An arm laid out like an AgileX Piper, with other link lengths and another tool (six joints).
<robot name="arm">
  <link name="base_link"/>
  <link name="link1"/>
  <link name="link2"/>
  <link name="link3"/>
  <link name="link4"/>
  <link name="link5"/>
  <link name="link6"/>
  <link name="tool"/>
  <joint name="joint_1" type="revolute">
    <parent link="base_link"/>
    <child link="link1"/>
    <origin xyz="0 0 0.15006" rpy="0 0 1.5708"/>
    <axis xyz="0 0 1"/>
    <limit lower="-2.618" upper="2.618"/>
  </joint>
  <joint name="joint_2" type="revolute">
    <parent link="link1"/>
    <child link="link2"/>
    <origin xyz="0 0 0" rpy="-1.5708 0 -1.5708"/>
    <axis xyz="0 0 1"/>
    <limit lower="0" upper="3.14"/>
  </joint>
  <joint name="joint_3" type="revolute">
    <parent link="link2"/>
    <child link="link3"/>
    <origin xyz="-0.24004 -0.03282 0" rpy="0 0 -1.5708"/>
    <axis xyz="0 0 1"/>
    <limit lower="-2.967" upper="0"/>
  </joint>
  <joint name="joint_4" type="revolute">
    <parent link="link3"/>
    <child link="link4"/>
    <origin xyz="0.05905 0.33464 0" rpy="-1.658 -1.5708 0"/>
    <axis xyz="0 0 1"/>
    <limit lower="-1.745" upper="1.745"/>
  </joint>
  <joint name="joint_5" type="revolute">
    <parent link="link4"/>
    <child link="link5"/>
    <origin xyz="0 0 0" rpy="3.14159 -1.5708 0"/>
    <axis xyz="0 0 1"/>
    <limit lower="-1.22" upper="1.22"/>
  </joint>
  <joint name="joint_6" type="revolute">
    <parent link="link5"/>
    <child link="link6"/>
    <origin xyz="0.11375 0 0" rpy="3.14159 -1.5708 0"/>
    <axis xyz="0 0 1"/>
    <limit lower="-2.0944" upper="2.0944"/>
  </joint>
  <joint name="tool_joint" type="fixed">
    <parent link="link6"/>
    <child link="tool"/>
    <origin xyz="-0.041 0.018 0.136" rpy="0 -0.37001 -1.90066"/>
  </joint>
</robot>
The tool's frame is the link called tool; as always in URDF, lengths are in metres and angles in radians.
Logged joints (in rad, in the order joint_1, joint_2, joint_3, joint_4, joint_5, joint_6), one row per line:
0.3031 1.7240 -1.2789 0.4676 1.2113 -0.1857
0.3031 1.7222 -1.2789 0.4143 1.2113 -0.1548
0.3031 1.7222 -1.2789 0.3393 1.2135 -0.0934
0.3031 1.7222 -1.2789 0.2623 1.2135 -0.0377
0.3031 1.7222 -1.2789 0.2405 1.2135 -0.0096
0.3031 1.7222 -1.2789 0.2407 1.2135 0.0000
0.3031 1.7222 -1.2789 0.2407 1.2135 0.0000
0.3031 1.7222 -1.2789 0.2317 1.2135 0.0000
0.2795 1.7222 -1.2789 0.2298 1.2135 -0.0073
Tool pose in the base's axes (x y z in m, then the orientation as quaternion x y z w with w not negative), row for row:
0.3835 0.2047 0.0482 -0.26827 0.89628 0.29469 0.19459
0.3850 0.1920 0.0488 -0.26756 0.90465 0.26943 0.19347
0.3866 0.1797 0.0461 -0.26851 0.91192 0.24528 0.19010
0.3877 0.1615 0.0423 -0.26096 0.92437 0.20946 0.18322
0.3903 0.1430 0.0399 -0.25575 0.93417 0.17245 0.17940
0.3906 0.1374 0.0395 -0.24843 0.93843 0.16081 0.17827
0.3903 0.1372 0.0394 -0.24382 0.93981 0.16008 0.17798
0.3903 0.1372 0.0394 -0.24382 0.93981 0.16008 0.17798
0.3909 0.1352 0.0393 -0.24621 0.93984 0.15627 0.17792
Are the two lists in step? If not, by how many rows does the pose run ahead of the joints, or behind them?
The pose runs 1 row behind the joints: the pose in row i belongs to the joints in row i - 1.
